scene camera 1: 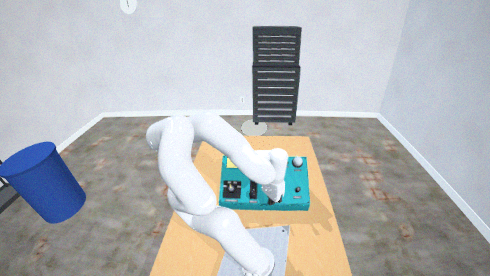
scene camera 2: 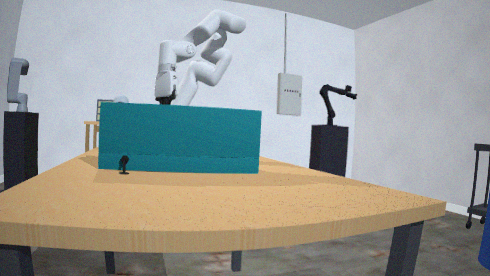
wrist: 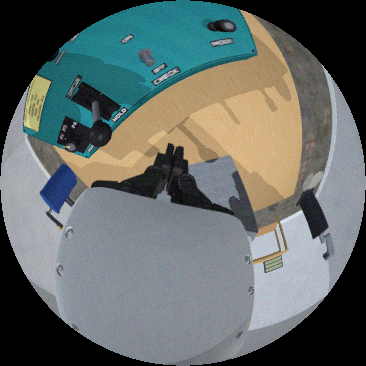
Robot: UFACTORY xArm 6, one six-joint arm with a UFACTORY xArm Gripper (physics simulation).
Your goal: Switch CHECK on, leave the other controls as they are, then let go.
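The teal control panel sits on the table. Its CHECK switch, a small grey toggle, stands between the ON label and the OFF label in the wrist view; which way it leans is hard to tell. In scene camera 1 the arm hides it. My gripper is shut and empty, fingertips together, low near the panel's front part. In the wrist view the fingertips appear apart from the toggle. In scene camera 2 the panel hides the fingertips.
The black-balled CYCLE/HOLD lever and the selector knob are left of CHECK. A black knob and a pale dome are at right. A yellow card is on the panel.
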